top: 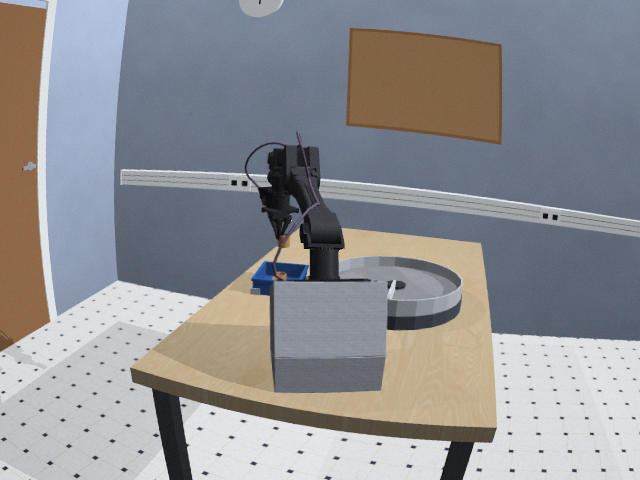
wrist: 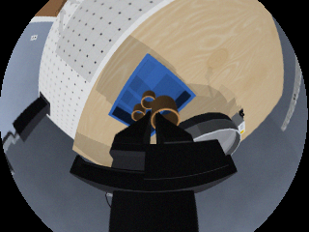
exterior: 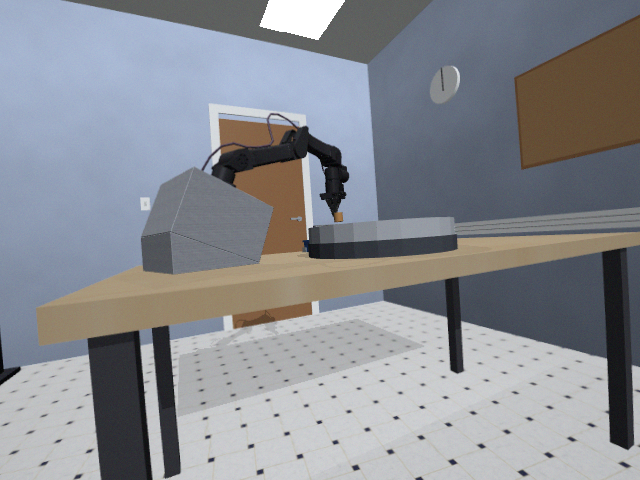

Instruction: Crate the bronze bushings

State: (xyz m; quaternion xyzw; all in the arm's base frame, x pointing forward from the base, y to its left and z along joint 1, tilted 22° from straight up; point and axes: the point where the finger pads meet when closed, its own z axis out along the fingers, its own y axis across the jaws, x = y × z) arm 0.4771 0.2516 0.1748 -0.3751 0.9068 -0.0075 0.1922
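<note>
Now: hand 30 mm past the blue crate, 20 mm to the left of it and 130 mm above it. From my hand the other things lie so: grey turntable (50 mm behind, 380 mm to the right, 100 mm below).
</note>
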